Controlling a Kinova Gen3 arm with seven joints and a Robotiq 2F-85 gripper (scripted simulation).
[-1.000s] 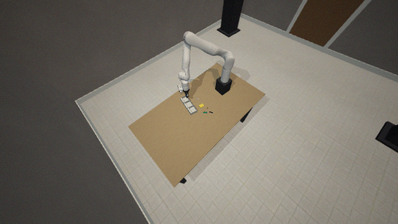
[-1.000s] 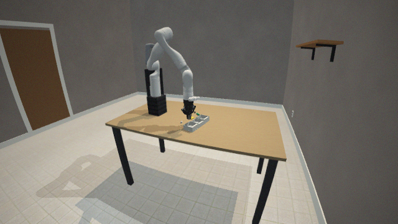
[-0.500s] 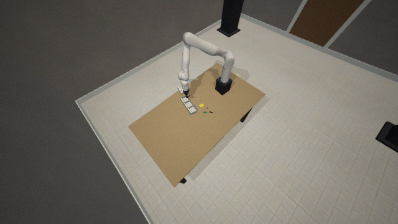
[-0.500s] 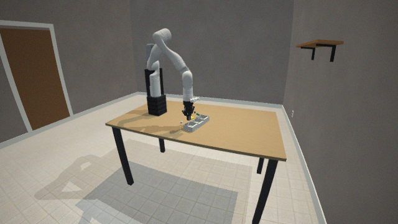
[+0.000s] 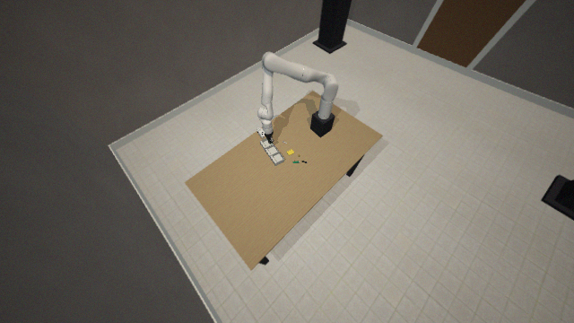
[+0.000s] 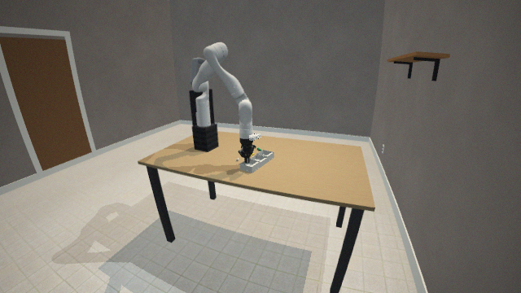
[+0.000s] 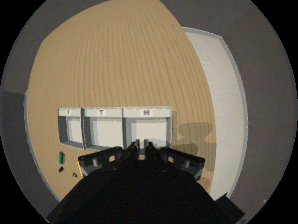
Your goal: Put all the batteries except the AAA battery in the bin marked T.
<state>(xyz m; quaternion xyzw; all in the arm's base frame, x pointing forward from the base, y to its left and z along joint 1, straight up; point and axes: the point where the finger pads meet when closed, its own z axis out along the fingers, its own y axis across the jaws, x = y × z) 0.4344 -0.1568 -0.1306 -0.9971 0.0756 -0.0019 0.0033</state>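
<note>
My gripper is now 70 mm to the right of the grey bin, 30 mm short of it and 30 mm above it. The rest, counted from my hand: green battery: 270 mm to the left, 50 mm behind, 40 mm below; pale stick-like item: 100 mm behind, 60 mm to the left, 40 mm below; yellow block: 170 mm to the left, 80 mm behind, 40 mm below.
</note>
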